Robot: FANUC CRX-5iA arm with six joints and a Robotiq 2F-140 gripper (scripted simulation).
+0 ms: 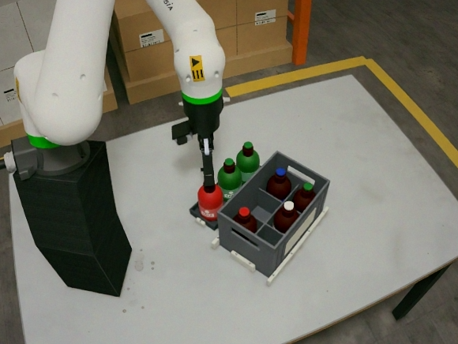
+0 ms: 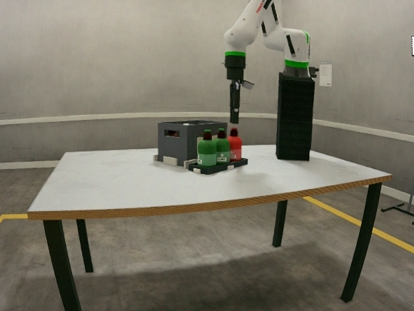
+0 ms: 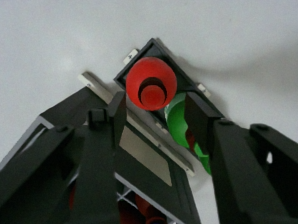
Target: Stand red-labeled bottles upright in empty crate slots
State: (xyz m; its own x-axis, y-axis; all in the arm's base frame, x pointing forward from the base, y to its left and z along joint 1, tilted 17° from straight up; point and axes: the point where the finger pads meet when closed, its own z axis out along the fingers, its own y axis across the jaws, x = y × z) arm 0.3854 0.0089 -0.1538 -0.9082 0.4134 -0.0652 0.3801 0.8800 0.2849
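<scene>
Right now my hand is 130 mm above the red-labeled bottle. Also, from my hand: dark tray: 200 mm below, 80 mm ahead, 30 mm to the left; grey crate: 150 mm to the right, 130 mm below, 130 mm ahead.
</scene>
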